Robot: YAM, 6 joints.
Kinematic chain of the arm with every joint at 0, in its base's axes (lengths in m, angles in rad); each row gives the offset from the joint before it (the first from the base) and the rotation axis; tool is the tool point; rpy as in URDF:
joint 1: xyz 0 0 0.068 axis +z
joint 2: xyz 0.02 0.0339 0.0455 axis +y
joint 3: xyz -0.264 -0.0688 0 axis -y
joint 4: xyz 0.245 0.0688 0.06 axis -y
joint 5: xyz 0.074 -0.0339 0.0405 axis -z
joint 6: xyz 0.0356 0 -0.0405 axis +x
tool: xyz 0 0 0 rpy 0 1.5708 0
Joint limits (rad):
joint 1: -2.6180..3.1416
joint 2: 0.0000..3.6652
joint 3: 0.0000..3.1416
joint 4: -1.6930..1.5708
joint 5: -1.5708..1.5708
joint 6: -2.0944..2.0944
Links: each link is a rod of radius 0.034 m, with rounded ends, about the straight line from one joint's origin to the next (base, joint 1, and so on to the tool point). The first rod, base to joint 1, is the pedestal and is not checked.
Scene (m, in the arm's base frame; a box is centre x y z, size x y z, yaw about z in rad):
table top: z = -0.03
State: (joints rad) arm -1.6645 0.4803 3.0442 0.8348 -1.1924 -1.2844
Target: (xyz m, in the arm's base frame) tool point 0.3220 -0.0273 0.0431
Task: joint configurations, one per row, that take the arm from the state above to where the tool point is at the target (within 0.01 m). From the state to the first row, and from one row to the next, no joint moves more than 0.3 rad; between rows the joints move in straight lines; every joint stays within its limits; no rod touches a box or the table.
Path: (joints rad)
1: -1.4799 0.6847 2.7645 0.7631 -1.1945 -1.2844
2: -1.2953 0.8892 2.4848 0.6914 -1.1965 -1.2844
3: -1.1107 1.0936 2.2051 0.6198 -1.1986 -1.2844
4: -0.9261 1.2980 1.9254 0.5481 -1.2007 -1.2844
5: -0.7416 1.5024 1.6457 0.4764 -1.2027 -1.2844
6: -0.5570 1.7069 1.3660 0.4047 -1.2048 -1.2844
7: -0.3724 1.9113 1.0863 0.3331 -1.2069 -1.2844
8: -0.1878 2.1157 0.8066 0.2614 -1.2089 -1.2844

